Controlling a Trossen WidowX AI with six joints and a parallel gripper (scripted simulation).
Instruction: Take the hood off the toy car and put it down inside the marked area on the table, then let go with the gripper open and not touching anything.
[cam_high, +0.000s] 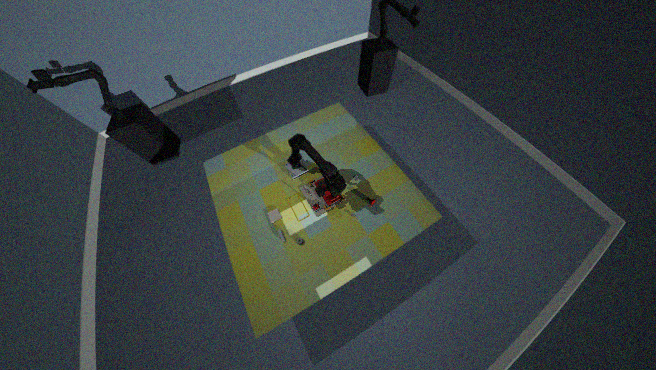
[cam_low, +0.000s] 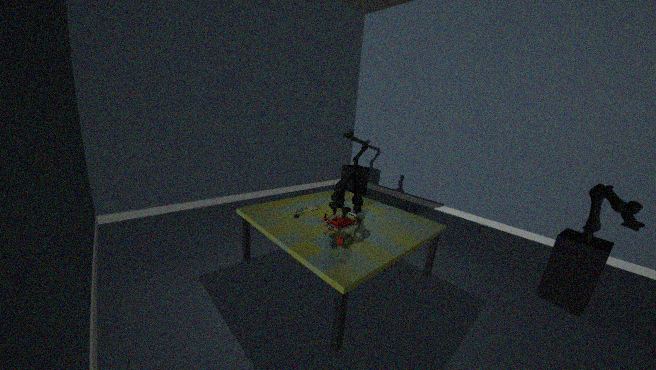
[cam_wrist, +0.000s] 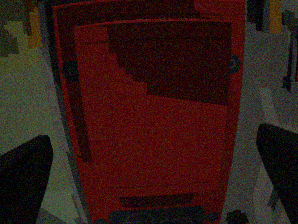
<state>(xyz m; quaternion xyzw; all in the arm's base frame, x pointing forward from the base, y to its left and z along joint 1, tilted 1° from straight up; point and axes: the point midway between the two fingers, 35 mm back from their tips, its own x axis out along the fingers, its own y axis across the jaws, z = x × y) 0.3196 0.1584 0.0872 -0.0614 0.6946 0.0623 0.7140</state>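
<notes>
My gripper tip is 3 cm above the hood. Round my gripper tip: grey wheel: 29 cm to the right, 22 cm ahead, 6 cm below; cylinder: 39 cm to the right, 15 cm ahead, 6 cm below.
</notes>
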